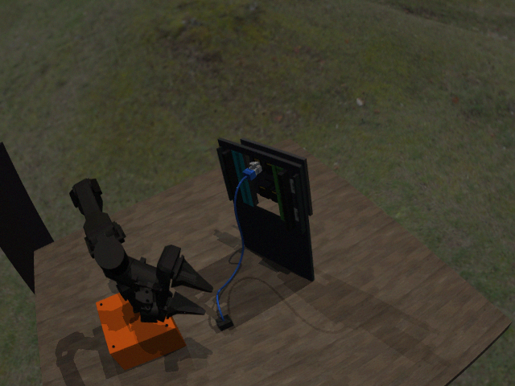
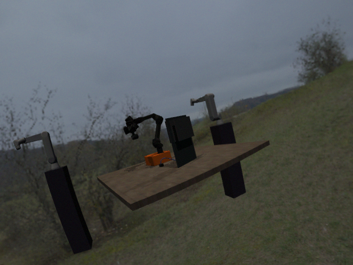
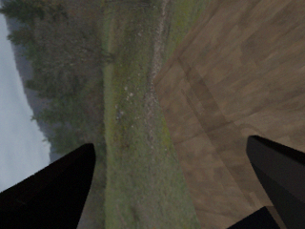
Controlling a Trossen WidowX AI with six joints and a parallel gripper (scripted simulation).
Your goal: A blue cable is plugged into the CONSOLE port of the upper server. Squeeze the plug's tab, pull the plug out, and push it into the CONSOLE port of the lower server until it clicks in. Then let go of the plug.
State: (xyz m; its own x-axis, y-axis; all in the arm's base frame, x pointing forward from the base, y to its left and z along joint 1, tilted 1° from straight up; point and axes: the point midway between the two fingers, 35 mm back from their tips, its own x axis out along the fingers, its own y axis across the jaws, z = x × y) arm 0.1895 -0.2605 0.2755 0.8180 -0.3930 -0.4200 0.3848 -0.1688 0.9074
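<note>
Right now my gripper tip is 41 cm to the right of the blue plug, 20 cm short of it and 1 cm above it. Round my gripper tip: black anchor block (34 cm below, 20 cm to the left, 1 cm behind).
</note>
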